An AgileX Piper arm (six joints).
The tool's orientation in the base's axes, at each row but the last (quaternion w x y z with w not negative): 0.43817 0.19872 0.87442 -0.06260; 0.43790 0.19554 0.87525 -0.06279; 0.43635 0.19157 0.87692 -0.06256; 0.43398 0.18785 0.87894 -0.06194; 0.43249 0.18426 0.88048 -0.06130
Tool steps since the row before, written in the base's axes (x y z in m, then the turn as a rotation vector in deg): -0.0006 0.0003 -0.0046 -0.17 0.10 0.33; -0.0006 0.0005 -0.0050 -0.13 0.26 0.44; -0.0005 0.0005 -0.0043 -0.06 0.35 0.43; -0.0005 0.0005 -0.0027 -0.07 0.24 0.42; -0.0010 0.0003 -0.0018 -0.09 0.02 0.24
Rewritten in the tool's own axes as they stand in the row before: 0.0040 -0.0003 0.0023 -0.14 0.04 -0.36; 0.0044 -0.0001 0.0025 -0.20 0.21 -0.44; 0.0038 0.0000 0.0021 -0.21 0.32 -0.40; 0.0025 0.0001 0.0012 -0.23 0.22 -0.38; 0.0021 -0.0002 0.0003 -0.13 0.00 -0.22
